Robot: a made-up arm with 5 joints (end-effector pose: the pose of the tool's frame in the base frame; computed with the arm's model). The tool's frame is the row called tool. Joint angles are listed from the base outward.
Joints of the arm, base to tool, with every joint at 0 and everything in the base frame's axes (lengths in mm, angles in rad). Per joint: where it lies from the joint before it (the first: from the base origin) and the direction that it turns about. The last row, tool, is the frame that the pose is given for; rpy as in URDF.
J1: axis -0.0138 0.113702 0.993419 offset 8 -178 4
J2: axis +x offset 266 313 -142
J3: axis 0.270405 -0.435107 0.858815 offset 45 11 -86
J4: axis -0.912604 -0.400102 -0.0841 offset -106 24 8
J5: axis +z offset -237 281 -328
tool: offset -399 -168 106 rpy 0.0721 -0.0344 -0.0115
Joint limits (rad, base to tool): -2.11..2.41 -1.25..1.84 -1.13..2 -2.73..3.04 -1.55..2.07
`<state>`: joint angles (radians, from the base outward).
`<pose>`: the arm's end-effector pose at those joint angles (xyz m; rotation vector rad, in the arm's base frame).
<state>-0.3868 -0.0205 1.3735 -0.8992 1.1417</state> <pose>0.2756 -0.1698 -0.6057 0.8592 -0.3821 2.2196</pose>
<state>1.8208 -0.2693 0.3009 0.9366 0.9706</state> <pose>0.0395 -0.1770 -0.3391 -0.7566 -1.0361 2.7071</pose>
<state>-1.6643 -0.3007 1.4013 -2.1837 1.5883</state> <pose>0.0969 -0.2784 -0.2951 1.5885 -1.1665 1.4764</pose>
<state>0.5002 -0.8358 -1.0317 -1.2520 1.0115</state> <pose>-0.2632 0.3159 -0.4926 0.2963 -0.0939 0.4974</pose>
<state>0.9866 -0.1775 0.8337 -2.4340 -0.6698</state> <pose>0.4985 -0.2111 0.1329 0.0439 2.5067 0.8630</pose>
